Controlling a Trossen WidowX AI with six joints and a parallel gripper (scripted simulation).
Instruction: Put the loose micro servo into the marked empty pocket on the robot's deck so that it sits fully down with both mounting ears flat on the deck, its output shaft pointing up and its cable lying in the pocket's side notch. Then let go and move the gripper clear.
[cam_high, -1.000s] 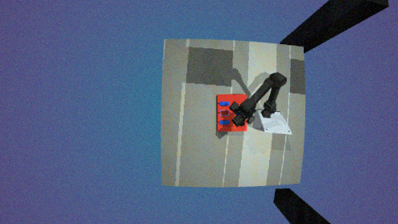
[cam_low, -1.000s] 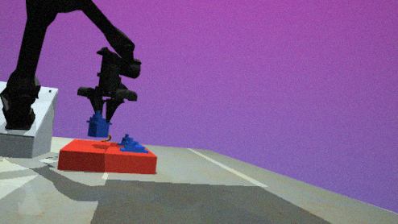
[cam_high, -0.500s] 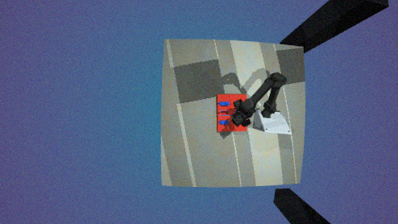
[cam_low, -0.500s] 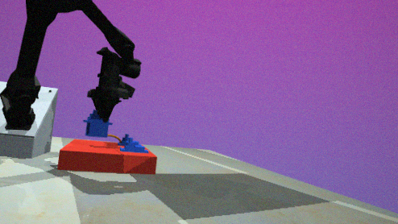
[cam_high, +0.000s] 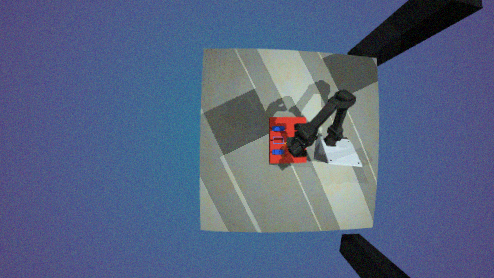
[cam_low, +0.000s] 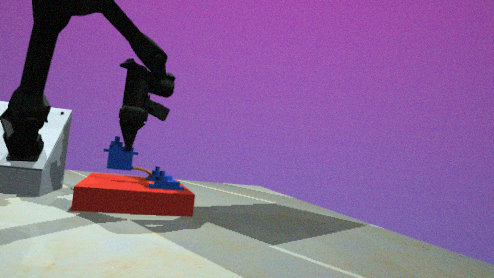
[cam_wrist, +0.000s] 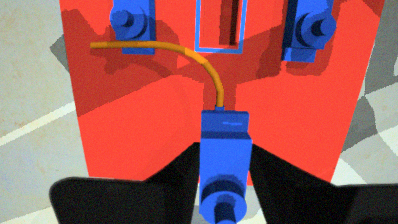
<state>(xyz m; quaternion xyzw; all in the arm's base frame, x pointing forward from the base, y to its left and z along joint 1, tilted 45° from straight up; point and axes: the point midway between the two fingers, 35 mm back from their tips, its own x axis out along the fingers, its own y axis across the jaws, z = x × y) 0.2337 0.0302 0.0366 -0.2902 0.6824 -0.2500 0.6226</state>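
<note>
My gripper tip is now 1 cm past the red deck and 10 cm above it.
</note>
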